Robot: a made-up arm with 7 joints.
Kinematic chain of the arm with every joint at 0, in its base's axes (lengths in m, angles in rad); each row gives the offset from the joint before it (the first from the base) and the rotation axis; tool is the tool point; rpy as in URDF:
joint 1: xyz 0 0 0.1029 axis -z
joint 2: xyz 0 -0.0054 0.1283 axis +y
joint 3: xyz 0 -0.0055 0.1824 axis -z
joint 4: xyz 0 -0.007 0.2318 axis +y
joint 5: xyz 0 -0.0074 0.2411 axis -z
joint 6: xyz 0 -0.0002 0.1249 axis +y
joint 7: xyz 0 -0.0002 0.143 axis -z
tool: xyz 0 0 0 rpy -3.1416 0 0
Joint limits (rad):
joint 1: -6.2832..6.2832
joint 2: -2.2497..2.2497
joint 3: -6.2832..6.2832
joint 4: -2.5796..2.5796
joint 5: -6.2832..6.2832
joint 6: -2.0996..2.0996
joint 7: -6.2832..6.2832
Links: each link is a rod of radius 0.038 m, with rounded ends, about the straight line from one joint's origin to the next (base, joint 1, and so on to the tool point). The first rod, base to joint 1, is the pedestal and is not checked.
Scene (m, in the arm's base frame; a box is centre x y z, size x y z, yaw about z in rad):
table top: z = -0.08
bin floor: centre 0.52 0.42 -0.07 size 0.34 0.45 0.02 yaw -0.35
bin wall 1: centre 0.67 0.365 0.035 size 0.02 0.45 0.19 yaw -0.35
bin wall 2: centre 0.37 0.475 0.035 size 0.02 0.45 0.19 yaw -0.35
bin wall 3: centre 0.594 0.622 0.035 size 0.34 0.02 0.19 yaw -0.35
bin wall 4: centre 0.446 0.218 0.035 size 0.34 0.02 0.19 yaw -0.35
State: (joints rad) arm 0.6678 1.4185 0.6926 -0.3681 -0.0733 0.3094 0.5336
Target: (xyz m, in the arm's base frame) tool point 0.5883 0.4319 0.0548
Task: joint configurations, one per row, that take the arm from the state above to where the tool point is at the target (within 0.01 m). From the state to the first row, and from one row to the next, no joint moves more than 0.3 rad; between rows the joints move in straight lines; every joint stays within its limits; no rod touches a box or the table.
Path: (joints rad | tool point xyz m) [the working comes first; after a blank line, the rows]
Joints at the target: -0.6157 1.2722 -0.0170 0.7486 -0.2533 1.1024 0.5336
Straight joint move there: touches bin wall 1.

1: 0.4128 1.3285 0.5486 -0.1403 -0.1105 0.4898 0.5336 | 0.8023 -0.3687 0.4556
2: 0.1579 1.2384 0.4045 0.0875 -0.1477 0.6702 0.5336 | 0.8522 -0.1999 0.4075
3: -0.0971 1.1484 0.2605 0.3153 -0.1849 0.8507 0.5336 | 0.8466 0.0134 0.3514
4: -0.3520 1.0583 0.1164 0.5431 -0.2221 1.0311 0.5336 | 0.7602 0.2397 0.3019
5: -0.6070 0.9683 -0.0276 0.7709 -0.2594 1.2115 0.5336 | 0.5883 0.4319 0.2691
6: -0.6113 1.1203 -0.0223 0.7597 -0.2563 1.1569 0.5336 | 0.5947 0.4364 0.1624
7: -0.6157 1.2722 -0.0170 0.7486 -0.2533 1.1024 0.5336 | 0.5883 0.4319 0.0548

